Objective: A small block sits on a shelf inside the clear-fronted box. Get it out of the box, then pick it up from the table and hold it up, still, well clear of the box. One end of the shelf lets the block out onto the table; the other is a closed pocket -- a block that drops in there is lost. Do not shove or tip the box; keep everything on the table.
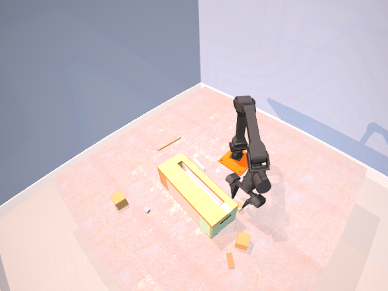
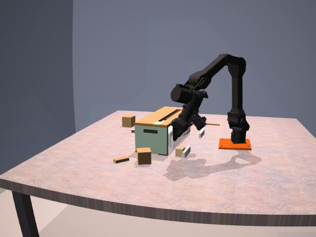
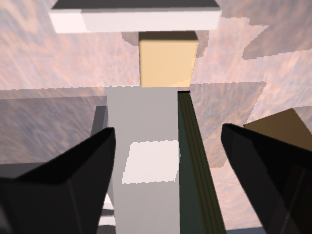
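Right now the tan block is 50 mm below my gripper tip, 20 mm behind it and 10 mm to the left of it. Also, from my gripper tip: box (180 mm to the right, 10 mm below, 10 mm ahead); thin stick (520 mm to the right, 190 mm behind, 60 mm below).
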